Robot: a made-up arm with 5 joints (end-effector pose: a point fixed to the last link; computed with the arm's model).
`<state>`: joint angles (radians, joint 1 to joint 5).
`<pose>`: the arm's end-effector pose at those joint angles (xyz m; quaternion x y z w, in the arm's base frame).
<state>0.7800 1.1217 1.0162 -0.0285 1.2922</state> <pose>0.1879 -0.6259 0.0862 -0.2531 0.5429 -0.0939 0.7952</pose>
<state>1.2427 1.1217 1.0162 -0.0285 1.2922</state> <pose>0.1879 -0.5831 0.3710 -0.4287 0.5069 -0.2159 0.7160</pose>
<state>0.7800 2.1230 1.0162 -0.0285 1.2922</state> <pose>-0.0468 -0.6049 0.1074 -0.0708 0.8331 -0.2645 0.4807</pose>
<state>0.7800 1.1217 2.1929 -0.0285 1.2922</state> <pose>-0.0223 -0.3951 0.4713 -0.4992 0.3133 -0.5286 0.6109</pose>
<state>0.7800 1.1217 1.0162 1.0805 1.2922</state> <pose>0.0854 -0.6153 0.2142 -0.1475 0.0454 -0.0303 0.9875</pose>
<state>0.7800 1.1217 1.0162 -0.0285 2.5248</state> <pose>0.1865 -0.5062 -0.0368 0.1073 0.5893 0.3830 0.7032</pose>
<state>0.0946 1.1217 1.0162 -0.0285 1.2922</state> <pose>0.1879 -0.4520 -0.2984 0.0289 0.5429 0.0940 0.8340</pose>
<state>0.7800 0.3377 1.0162 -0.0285 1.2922</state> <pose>0.3236 -0.5341 0.1790 -0.3542 0.2177 0.0581 0.9076</pose>
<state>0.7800 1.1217 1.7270 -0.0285 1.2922</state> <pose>0.0664 -0.5447 0.3605 -0.4182 0.4222 -0.3705 0.7138</pose>
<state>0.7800 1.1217 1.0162 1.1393 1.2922</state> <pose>0.0768 -0.6166 0.2172 -0.1404 0.0172 -0.0265 0.9896</pose>
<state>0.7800 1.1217 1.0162 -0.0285 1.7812</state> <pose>0.1981 -0.5962 0.0215 -0.1141 0.5880 0.1014 0.7943</pose>
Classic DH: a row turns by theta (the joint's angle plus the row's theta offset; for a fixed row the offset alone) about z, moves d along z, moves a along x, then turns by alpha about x. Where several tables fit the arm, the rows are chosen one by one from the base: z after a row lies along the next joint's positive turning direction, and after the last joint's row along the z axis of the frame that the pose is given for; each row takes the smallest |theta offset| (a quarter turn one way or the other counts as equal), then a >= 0, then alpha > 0; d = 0 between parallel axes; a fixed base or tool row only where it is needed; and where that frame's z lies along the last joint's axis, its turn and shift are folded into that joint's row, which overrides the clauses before.
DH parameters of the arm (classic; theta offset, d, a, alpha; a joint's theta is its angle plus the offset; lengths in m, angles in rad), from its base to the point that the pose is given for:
base (fixed): -1.5708 0.1377 0 1.5708
joint 1: -1.5708 -0.0978 0.2474 1.5708
joint 2: 1.5708 -0.0993 0.0763 1.5708
joint 3: 1.5708 0.1697 0.0726 -1.5708
joint 4: 0 0.2951 -0.022 -1.5708
joint 5: 0.6646 0 -0.1485 0
tool (fixed): -2.2354 0.1523 0 0

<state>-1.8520 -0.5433 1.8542 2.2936 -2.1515</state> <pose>0.1350 0.6139 0.0701 -0.4785 -0.2003 -0.0699 0.8521</pose>
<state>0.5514 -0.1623 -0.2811 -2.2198 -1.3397</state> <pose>0.1629 -0.0145 -0.3120 -0.6644 -0.7269 -0.0790 0.1550</pose>
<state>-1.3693 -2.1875 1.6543 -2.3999 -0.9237</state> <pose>0.1217 -0.0890 -0.2322 0.1462 0.6392 -0.6828 0.3222</pose>
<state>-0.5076 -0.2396 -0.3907 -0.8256 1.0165</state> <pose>0.3693 0.3258 0.0383 -0.2576 -0.0984 0.5352 0.7985</pose>
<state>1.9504 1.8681 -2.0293 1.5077 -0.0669</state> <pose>-0.1452 -0.1044 -0.1215 0.5825 0.4515 -0.5137 0.4392</pose>
